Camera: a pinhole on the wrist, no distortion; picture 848 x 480 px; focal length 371.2 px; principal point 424.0 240.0 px. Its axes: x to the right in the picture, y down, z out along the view. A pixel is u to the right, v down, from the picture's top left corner.
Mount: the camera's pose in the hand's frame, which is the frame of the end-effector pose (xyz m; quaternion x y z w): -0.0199 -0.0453 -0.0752 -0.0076 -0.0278 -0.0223 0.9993
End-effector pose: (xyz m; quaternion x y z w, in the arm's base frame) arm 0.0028 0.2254 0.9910 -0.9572 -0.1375 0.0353 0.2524
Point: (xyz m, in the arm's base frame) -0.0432 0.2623 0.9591
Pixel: 402 288
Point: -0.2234 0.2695 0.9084
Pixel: 116 209
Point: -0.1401 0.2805 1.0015
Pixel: 126 90
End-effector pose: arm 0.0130 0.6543 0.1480 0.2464 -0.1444 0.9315 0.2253
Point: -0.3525 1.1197 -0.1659
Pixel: behind the camera
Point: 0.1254 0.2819 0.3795
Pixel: 374 451
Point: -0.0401 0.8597 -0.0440
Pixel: behind the camera
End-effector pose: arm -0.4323 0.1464 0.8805 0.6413 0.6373 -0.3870 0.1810
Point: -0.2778 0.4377 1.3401
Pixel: behind the camera
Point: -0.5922 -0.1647 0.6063
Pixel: 464 237
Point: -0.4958 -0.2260 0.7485
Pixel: 337 283
